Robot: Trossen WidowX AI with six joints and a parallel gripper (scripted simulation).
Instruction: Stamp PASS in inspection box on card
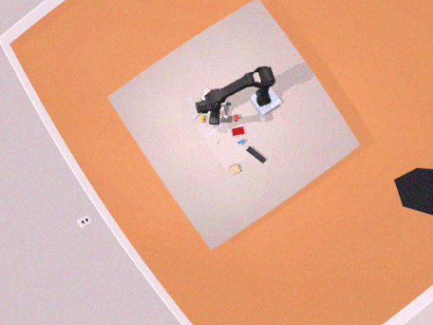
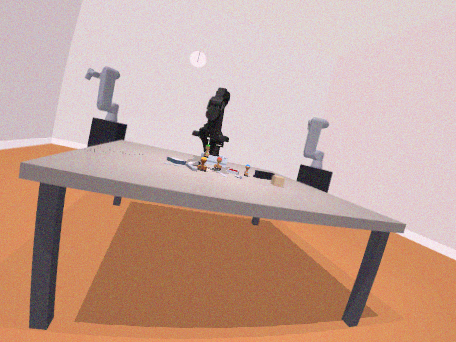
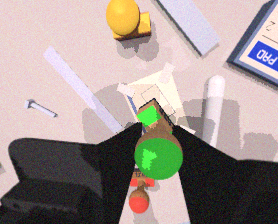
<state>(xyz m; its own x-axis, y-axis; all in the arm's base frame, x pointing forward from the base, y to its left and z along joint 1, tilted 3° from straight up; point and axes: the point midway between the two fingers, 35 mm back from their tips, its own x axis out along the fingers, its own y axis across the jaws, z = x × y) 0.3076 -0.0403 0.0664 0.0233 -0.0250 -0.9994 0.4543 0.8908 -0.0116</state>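
My gripper tip is now 80 mm above the cream card, 10 mm to the right of it and 10 mm past it. Also, from my gripper tip: green-topped PASS stamp: right at my gripper tip; then yellow stamp: 90 mm ahead, 60 mm below, 10 mm to the right; then dark marker: 80 mm behind, 70 mm below, 50 mm to the right.
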